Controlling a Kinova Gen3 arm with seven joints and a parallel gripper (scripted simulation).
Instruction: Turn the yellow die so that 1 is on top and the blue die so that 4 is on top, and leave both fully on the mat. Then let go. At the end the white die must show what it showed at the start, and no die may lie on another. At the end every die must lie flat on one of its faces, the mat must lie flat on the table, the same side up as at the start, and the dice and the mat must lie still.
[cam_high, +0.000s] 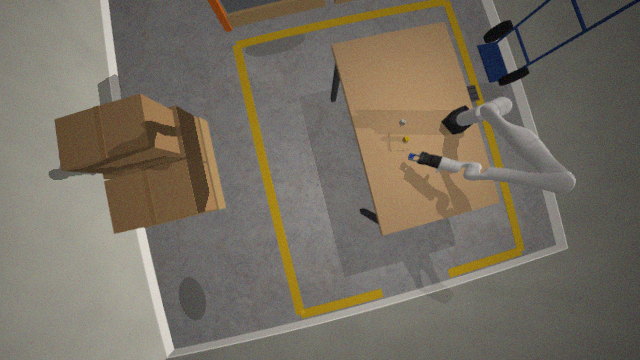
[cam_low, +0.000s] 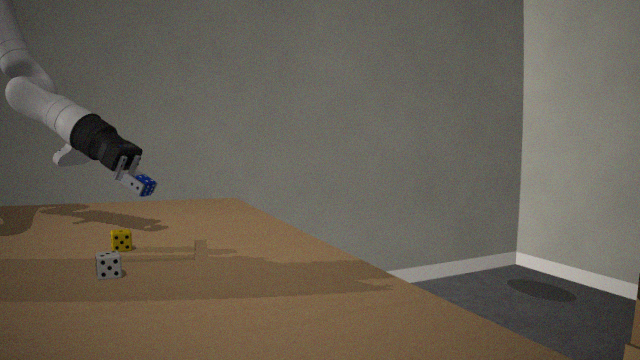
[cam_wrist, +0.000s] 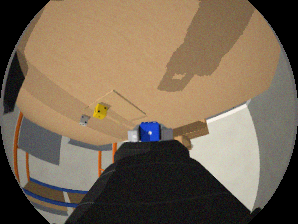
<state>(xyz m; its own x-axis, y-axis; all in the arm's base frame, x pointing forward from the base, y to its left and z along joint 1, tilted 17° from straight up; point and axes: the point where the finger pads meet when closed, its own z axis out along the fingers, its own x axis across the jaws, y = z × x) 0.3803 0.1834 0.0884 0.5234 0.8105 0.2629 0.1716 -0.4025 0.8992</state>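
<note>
Now: the tan mat 20 mm ahead of my hand, 130 mm to the right of it and 90 mm below it. From my hand the other things lie so: white die 30 mm behind, 270 mm to the right, 80 mm below; yellow die 30 mm behind, 140 mm to the right, 70 mm below; blue die right at my hand.
</note>
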